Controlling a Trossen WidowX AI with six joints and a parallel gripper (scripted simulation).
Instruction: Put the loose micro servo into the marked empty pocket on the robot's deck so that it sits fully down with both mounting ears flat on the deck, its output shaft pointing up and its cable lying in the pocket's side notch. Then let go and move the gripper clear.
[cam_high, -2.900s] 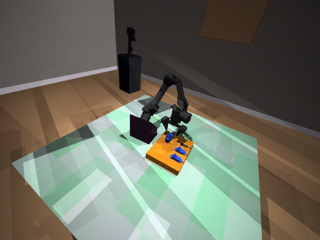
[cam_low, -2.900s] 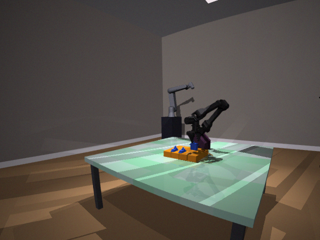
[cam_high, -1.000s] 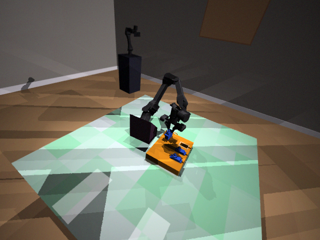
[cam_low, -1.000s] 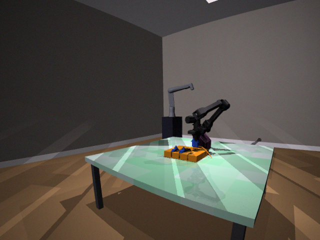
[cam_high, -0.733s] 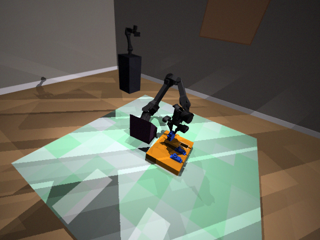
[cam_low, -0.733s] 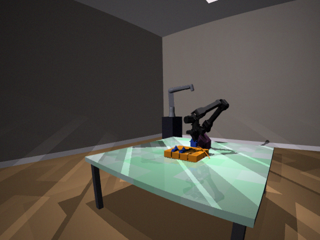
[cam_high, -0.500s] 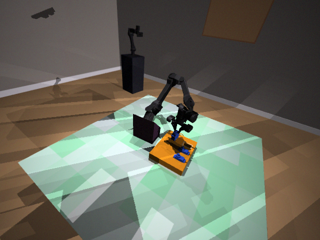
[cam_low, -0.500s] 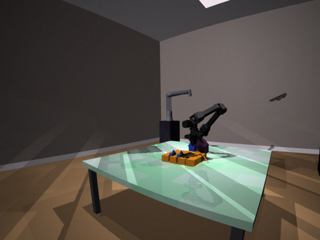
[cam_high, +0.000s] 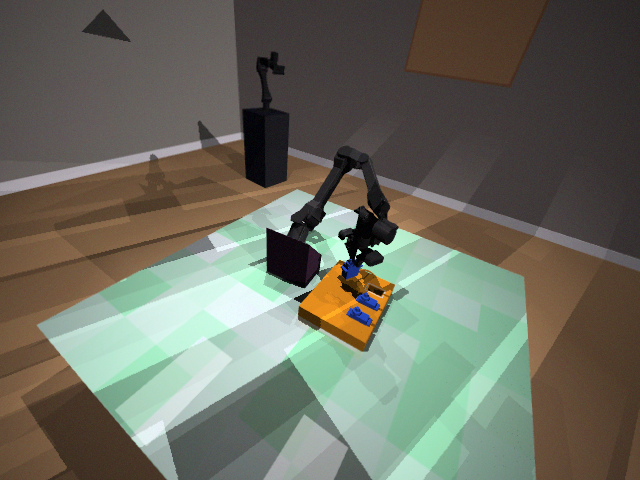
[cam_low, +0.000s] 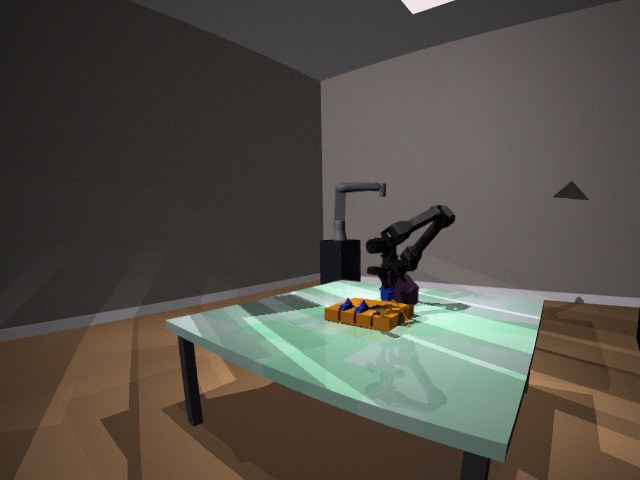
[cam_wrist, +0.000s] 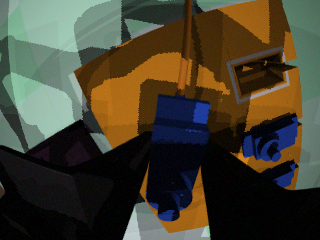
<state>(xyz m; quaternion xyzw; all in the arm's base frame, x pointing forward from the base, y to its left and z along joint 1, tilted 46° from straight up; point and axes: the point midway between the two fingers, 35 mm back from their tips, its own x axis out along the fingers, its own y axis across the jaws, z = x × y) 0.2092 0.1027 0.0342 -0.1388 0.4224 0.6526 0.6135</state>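
My gripper tip is now 7 cm to the left of the orange deck and 10 cm above it.
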